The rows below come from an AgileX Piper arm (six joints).
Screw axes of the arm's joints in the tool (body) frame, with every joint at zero. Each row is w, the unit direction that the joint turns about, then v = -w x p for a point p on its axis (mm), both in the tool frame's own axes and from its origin. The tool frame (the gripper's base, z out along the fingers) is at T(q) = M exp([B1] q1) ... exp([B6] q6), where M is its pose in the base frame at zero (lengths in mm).
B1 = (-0.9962, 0, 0.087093, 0, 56.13, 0)
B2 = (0, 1, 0, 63.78, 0, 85.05)
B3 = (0, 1, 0, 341.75, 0, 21.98)
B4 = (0, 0, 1, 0, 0, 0)
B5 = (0, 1, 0, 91, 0, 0)
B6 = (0, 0, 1, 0, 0, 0)
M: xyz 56.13 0 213.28 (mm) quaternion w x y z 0.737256 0 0.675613 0
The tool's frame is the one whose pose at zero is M.
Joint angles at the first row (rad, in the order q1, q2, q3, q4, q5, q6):
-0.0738, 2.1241, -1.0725, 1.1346, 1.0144, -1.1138
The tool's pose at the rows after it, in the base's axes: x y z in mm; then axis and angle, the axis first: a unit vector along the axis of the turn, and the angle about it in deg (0 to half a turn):
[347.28, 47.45, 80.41, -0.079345, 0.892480, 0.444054, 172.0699]
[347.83, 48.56, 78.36, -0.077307, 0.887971, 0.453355, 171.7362]
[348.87, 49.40, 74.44, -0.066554, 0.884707, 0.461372, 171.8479]
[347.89, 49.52, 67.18, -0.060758, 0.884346, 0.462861, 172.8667]
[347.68, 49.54, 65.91, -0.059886, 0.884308, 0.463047, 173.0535]
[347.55, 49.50, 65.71, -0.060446, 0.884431, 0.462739, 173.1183]
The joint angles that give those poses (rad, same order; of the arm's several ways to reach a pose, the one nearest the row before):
-0.0738, 2.1675, -1.0742, 1.1854, 1.0450, -1.1473
-0.0738, 2.1781, -1.0742, 1.2098, 1.0556, -1.1663
-0.0738, 2.1941, -1.0760, 1.2346, 1.0615, -1.1696
-0.0738, 2.2154, -1.0760, 1.2366, 1.0615, -1.1696
-0.0738, 2.2191, -1.0759, 1.2366, 1.0615, -1.1696
-0.0739, 2.2195, -1.0760, 1.2349, 1.0615, -1.1696

